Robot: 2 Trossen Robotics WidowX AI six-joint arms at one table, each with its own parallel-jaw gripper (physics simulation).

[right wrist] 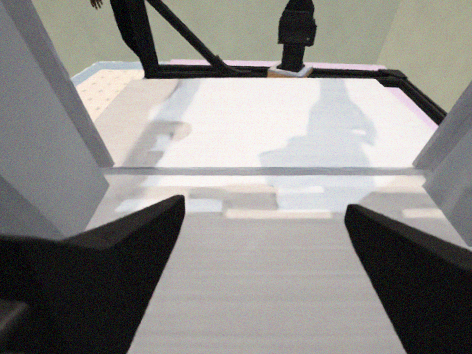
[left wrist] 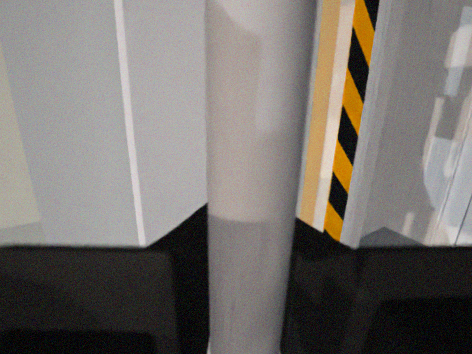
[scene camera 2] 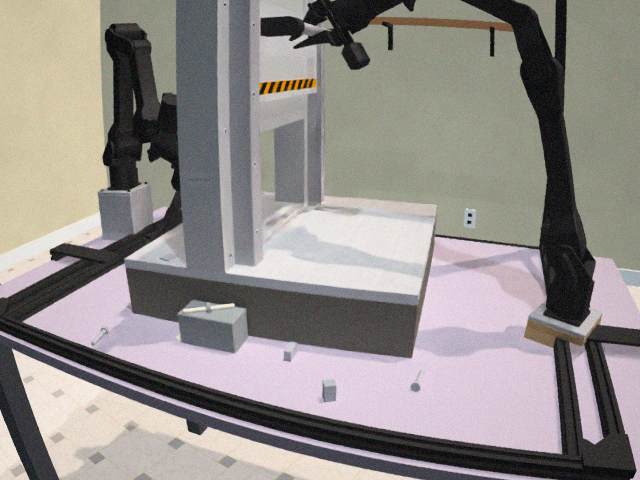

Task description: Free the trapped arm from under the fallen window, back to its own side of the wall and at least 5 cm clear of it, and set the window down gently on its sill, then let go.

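Places are measured from the left arm's base along level axes (x right, y back, z down), in millimetres.
Pixels of known places: left gripper, between the fingertips: (scene camera 2: 292, 44); right gripper, between the fingertips: (right wrist: 264, 207); left arm's base, origin of its link: (right wrist: 291, 67) (scene camera 2: 567, 313); right arm's base, origin of its link: (scene camera 2: 124, 187).
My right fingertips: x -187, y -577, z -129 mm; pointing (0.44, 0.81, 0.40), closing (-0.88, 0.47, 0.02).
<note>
Ahead of a thing's pixels: the offset from my right fingertips to its top centre. "spot": to the spot under its first point. Level surfaces: height alone.
The window @[spot: dx +29, dy +101, dz -218 mm] (scene camera 2: 287, 67), with its yellow-and-black striped edge @[spot: dx +28, dy +102, dz -184 mm] (scene camera 2: 287, 86) (left wrist: 345, 125), is raised in the wall frame, with an opening under it. My left gripper (scene camera 2: 310, 32) (left wrist: 238, 207) is shut on the window's round grey handle bar @[dx +64, dy +133, dz -292 mm] (left wrist: 252, 150), which stands upright between the fingers in the left wrist view. My right arm (scene camera 2: 124, 93) is at the left of the wall in scene camera 2, its gripper hidden behind the near post. In the right wrist view my right gripper (right wrist: 264, 207) is open and empty, its tips short of the sill strip (right wrist: 265, 171).
Wall posts (scene camera 2: 201, 155) (right wrist: 45, 125) flank the opening and stand on a thick pale-topped platform (scene camera 2: 361, 281). On the table @[dz +168 mm] (scene camera 2: 465, 403) in front are a grey block (scene camera 2: 211, 330) with a pale stick, two small grey blocks @[dx -143, dy +304, dz +152 mm] (scene camera 2: 290, 351) @[dx -174, dy +411, dz +144 mm] (scene camera 2: 328, 390) and two bolts @[dx -348, dy +82, dz +155 mm] (scene camera 2: 99, 335) @[dx -69, dy +470, dz +155 mm] (scene camera 2: 417, 381).
</note>
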